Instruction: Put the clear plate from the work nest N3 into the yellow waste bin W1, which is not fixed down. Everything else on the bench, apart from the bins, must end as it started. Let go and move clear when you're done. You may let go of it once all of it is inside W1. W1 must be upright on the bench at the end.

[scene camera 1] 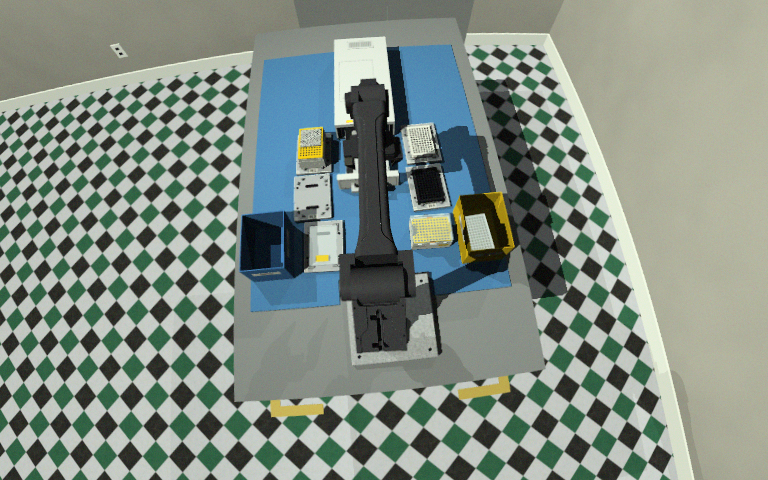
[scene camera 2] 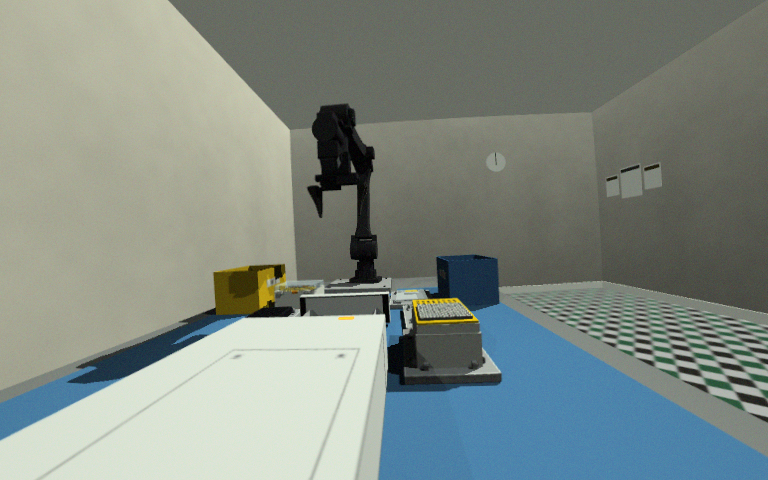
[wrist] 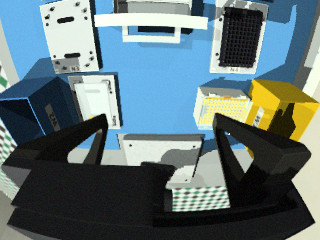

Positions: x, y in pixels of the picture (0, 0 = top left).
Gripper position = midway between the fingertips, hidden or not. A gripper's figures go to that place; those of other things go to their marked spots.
The gripper (scene camera 1: 373, 165) is 0.94 m from the lens. A clear plate (scene camera 1: 484, 235): 1.15 m from the lens.
